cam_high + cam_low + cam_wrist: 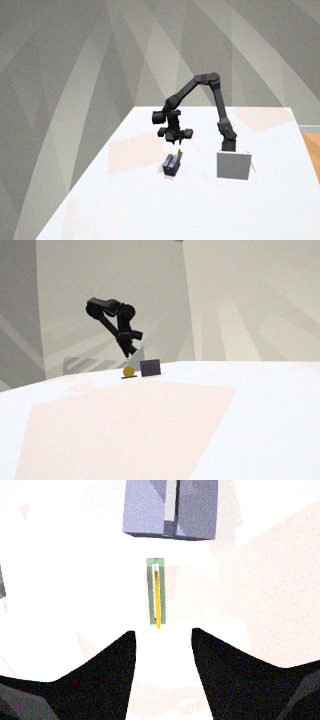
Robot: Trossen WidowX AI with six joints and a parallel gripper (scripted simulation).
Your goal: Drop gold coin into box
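My gripper tip is 70 mm above the gold coin.
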